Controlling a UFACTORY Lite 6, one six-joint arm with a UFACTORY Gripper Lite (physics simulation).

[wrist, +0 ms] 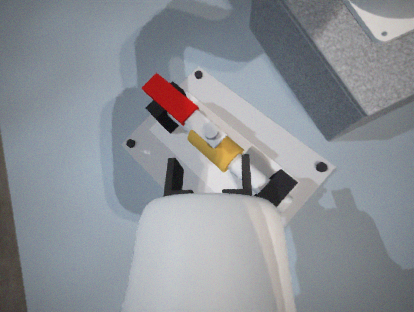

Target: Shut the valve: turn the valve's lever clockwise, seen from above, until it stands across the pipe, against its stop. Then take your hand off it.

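Note:
The valve's lever has a red grip [170, 99] at the upper left and a pale arm running to a round pivot [211, 131]. It lies along the line of the white pipe [250, 172], not across it. A yellow part [227, 152] of the valve shows beside and below the pivot. The pipe runs between two black blocks [162, 117] [277, 187] on a white plate [280, 145]. My gripper [210, 176] is open, with its two black fingers apart. It is seen below the pivot and red grip, and its right finger overlaps the pipe in view. Its height above the valve is unclear.
A grey speckled block [325, 55] with a white plate on it stands at the upper right, close to the valve's base plate. Dark bolts [198, 74] [321, 167] [130, 143] mark the plate's corners. The arm's shadows fall across the blue surface [60, 165].

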